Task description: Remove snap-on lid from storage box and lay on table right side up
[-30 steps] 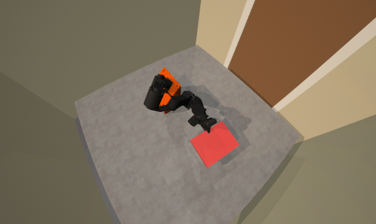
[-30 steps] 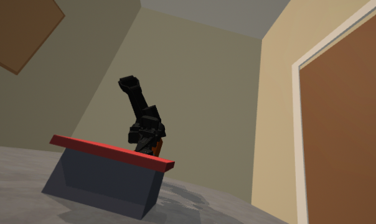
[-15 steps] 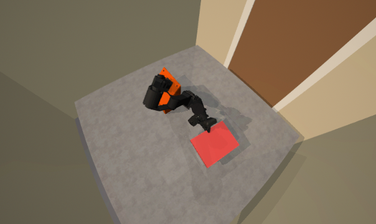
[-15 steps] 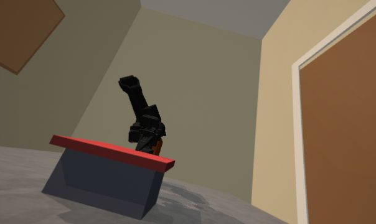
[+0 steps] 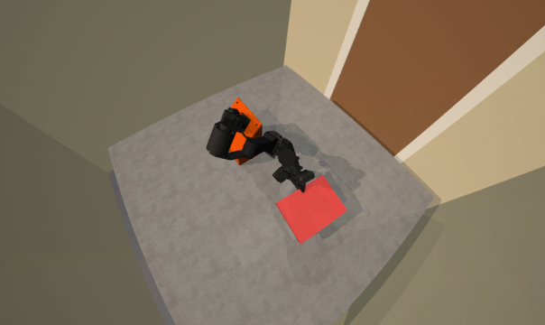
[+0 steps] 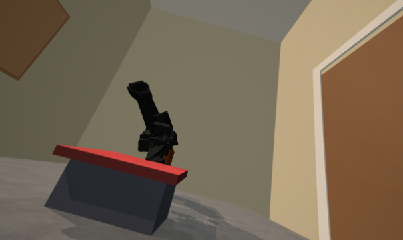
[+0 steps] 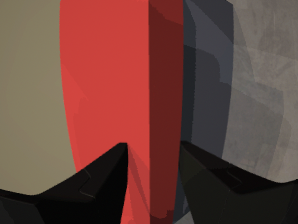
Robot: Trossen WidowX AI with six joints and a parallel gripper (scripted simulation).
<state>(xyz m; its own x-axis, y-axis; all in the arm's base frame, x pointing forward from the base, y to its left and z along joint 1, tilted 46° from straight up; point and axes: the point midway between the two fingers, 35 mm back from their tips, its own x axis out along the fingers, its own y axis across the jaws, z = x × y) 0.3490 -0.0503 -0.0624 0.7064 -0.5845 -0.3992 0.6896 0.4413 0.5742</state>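
Now: the red lid 80 mm ahead of my gripper tip and 10 mm to the right of it. The rest, counted from my gripper tip: grey storage box 80 mm ahead, 10 mm to the right, 60 mm below.
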